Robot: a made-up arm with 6 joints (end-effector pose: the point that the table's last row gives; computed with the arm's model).
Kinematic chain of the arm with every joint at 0, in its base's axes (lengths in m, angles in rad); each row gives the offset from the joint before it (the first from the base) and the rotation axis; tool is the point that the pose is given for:
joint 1: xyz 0 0 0.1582 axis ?
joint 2: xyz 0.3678 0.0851 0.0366 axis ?
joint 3: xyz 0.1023 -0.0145 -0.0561 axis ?
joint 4: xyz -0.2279 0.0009 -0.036 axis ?
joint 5: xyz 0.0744 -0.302 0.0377 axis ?
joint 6: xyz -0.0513 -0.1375 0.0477 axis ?
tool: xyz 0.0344 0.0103 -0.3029
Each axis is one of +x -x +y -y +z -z.
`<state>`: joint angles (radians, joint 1 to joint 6).
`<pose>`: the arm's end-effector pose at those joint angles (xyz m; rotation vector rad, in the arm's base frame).
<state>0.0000 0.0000 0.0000 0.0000 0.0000 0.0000</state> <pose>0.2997 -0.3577 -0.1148 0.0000 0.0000 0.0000</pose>
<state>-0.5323 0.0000 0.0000 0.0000 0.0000 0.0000</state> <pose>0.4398 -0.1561 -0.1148 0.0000 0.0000 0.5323</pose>
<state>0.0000 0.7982 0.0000 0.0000 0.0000 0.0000</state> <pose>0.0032 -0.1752 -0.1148 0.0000 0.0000 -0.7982</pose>
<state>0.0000 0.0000 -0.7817 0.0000 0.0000 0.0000</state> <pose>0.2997 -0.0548 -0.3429 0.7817 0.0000 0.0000</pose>
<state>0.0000 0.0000 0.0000 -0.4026 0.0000 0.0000</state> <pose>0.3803 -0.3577 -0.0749 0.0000 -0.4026 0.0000</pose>
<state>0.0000 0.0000 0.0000 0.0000 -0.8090 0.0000</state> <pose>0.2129 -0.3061 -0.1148 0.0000 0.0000 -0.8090</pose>
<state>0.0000 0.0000 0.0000 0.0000 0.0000 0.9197</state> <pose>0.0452 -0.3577 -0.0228 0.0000 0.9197 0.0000</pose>
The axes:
joint 1: -z
joint 2: -z
joint 3: -x
joint 4: +y
joint 5: +z
joint 6: +y

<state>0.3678 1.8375 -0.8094 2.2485 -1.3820 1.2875</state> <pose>0.3683 0.0505 0.1897 -1.8630 -1.9718 0.2221</pose>
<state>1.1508 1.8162 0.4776 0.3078 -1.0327 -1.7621</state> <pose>0.1338 0.1635 0.4956 2.0211 -1.5418 1.6278</pose>
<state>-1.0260 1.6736 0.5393 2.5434 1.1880 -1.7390</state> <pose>-0.2694 0.2833 -0.0854 0.6956 0.3130 -1.4099</pose>
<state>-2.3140 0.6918 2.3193 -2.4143 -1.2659 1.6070</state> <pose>-0.1597 0.1689 0.2645 -1.0746 -0.7207 2.2766</pose>
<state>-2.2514 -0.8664 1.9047 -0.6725 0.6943 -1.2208</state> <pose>-0.4383 -0.0080 0.3054 -0.3655 0.8482 -0.8629</pose>
